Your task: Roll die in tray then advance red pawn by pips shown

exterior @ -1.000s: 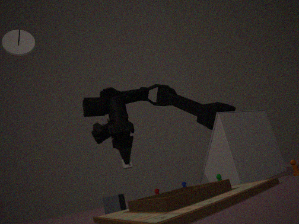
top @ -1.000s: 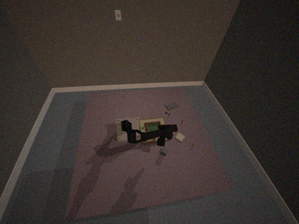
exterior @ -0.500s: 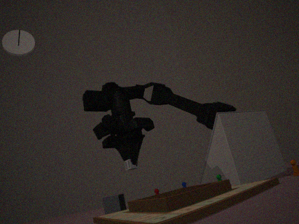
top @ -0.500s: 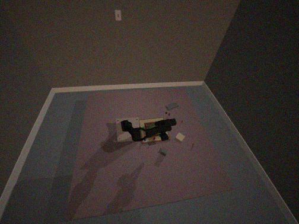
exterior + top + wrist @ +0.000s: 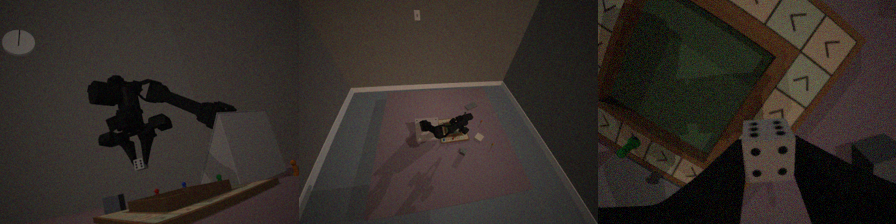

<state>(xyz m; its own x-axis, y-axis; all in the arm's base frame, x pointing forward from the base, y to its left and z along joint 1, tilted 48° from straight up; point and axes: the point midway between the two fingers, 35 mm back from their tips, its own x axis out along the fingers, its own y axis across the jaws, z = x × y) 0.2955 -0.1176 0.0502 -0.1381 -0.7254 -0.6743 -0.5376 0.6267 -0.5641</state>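
My gripper tip is 50 mm past the red pawn, 30 mm to the left of it and 80 mm above it. From my gripper tip the other things lie so: green-felt tray (20 mm behind, 90 mm to the left, 100 mm below); white die (right at my gripper tip); blue pawn (140 mm behind, 20 mm to the right, 80 mm below).
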